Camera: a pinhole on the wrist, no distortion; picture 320 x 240 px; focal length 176.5 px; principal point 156.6 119.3 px. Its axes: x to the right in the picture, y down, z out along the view. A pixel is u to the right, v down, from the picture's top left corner.
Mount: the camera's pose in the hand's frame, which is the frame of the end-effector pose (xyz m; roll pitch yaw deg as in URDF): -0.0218 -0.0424 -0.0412 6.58 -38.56 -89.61
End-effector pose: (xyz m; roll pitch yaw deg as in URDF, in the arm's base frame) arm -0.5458 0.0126 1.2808 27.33 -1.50 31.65
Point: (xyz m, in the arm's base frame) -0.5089 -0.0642 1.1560
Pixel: behind the camera
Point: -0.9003 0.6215 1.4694
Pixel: outside the picture
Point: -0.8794 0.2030 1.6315
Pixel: 59.0 85.1
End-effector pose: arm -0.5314 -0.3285 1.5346 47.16 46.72 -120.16
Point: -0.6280 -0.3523 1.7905
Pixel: 173.4 71.9
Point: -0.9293 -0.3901 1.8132
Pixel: 248.1 137.1
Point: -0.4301 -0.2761 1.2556
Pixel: behind the camera
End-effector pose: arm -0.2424 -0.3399 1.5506 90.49 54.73 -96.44
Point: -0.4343 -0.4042 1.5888
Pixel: 180.0 168.3
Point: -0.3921 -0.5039 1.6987
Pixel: 92.3 143.5
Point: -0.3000 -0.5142 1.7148
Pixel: 26.4 134.7
